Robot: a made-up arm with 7 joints.
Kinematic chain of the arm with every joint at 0, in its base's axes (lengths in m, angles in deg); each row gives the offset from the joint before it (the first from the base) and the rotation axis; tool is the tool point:
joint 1: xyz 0 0 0.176 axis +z
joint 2: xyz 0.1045 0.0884 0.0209 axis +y
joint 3: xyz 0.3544 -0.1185 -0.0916 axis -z
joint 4: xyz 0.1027 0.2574 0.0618 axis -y
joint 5: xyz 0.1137 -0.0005 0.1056 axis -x
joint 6: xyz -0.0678 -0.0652 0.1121 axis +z
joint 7: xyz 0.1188 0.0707 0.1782 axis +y
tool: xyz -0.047 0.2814 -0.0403
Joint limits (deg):
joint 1: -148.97..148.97
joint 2: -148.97..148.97
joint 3: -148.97..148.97
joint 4: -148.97..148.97
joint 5: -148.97..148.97
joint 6: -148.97..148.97
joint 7: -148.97..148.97
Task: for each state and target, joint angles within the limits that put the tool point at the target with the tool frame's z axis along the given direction. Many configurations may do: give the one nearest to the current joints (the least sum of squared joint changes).
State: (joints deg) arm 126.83 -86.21 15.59 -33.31 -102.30 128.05 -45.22
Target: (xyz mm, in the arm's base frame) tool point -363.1 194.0 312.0 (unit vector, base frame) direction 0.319 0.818 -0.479
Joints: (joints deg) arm 123.24 -62.70 23.96 -24.86 -111.57 146.77 -27.54
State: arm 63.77 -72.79 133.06 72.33 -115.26 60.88 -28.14
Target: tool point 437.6 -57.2 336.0 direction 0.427 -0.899 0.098
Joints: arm 12.82 -65.40 108.94 109.82 -148.97 61.41 -66.54
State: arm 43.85 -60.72 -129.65 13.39 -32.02 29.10 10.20
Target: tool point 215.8 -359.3 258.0 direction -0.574 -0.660 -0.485
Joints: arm 79.33 -70.95 -148.97 -22.72 -17.83 23.52 37.07
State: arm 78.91 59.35 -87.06 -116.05 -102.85 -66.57 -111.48
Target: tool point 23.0 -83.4 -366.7 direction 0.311 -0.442 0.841
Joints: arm 106.62 61.57 -139.08 -107.54 -74.00 -80.00 -125.04
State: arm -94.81 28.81 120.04 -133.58 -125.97 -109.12 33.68
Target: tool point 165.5 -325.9 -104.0 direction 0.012 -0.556 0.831
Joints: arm -109.33 53.08 87.15 -144.40 -99.05 -114.13 61.72
